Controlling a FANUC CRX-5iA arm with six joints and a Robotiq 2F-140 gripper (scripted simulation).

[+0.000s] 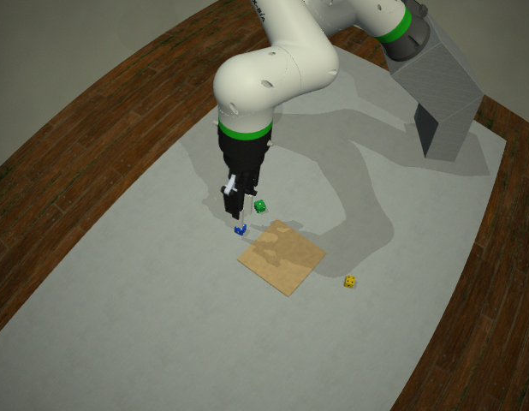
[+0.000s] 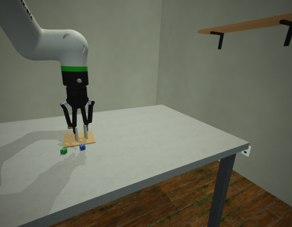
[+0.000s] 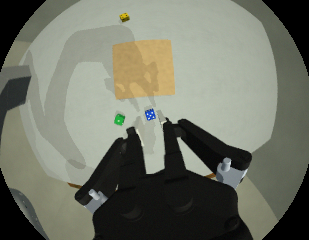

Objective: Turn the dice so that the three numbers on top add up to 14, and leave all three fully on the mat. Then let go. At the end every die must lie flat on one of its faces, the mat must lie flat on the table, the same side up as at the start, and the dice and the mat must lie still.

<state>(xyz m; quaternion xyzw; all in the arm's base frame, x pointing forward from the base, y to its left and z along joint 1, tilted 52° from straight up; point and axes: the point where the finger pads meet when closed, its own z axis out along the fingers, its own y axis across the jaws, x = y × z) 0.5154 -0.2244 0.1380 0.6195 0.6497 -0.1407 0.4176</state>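
Now: hand 7 cm above the blue die. Also, from my hand: yellow die 27 cm to the left, 7 cm below, 4 cm ahead; then green die 7 cm below, 7 cm behind, 2 cm to the left; then tan mat 11 cm to the left, 8 cm below, 3 cm ahead.
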